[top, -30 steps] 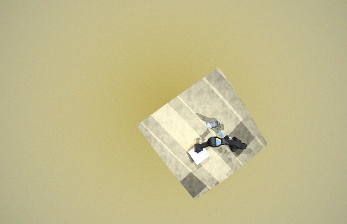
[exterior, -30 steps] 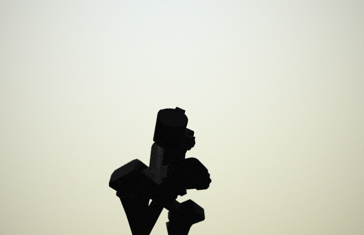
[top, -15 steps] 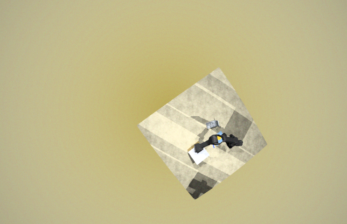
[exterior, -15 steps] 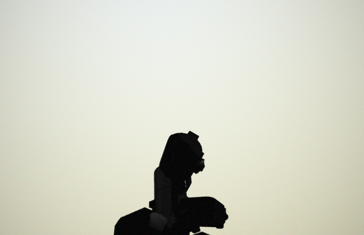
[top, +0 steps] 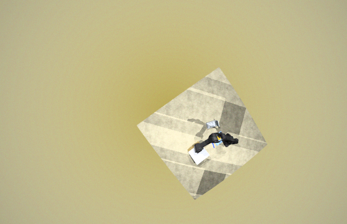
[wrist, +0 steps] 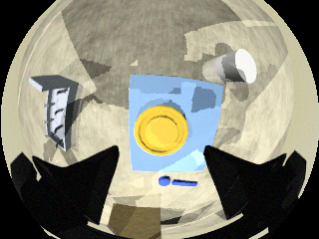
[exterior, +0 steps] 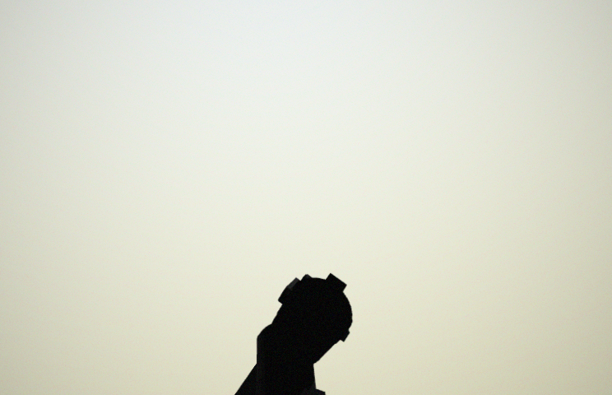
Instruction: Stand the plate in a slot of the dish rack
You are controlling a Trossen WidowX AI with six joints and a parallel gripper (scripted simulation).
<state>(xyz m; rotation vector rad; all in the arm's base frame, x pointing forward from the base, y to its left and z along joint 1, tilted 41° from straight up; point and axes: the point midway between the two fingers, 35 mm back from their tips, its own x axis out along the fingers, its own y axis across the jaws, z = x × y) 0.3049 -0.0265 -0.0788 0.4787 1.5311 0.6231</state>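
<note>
The yellow plate lies 50 mm below my gripper tip. The rest, counted from my gripper tip: light blue mat 20 mm to the right, 60 mm below; blue spoon 110 mm behind, 40 mm to the right, 60 mm below; white cylinder 100 mm ahead, 90 mm to the right, 40 mm below.
</note>
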